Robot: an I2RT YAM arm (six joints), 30 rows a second.
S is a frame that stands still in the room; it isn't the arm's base.
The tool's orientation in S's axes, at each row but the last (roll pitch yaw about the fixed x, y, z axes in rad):
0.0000, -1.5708, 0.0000
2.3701, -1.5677, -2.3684
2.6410, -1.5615, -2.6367
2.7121, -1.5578, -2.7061
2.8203, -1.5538, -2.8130
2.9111, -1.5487, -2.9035
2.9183, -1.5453, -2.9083
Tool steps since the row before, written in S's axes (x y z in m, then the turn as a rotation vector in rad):
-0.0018, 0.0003, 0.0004, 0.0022, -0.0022, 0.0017
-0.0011, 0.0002, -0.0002, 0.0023, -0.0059, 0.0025
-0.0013, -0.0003, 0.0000, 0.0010, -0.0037, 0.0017
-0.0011, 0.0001, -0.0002, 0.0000, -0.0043, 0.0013
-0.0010, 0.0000, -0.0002, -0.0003, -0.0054, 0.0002
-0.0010, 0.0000, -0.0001, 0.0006, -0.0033, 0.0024
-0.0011, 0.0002, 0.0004, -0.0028, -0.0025, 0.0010
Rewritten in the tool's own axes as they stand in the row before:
0.0004, 0.0003, 0.0018, 0.0017, -0.0022, -0.0022
-0.0002, 0.0002, 0.0011, 0.0025, -0.0059, -0.0023
0.0000, -0.0003, 0.0013, 0.0017, -0.0037, -0.0010
-0.0002, 0.0001, 0.0011, 0.0013, -0.0043, 0.0000
-0.0002, 0.0000, 0.0010, 0.0002, -0.0054, 0.0003
-0.0001, 0.0000, 0.0010, 0.0024, -0.0033, -0.0006
0.0004, 0.0002, 0.0011, 0.0011, -0.0025, 0.0028

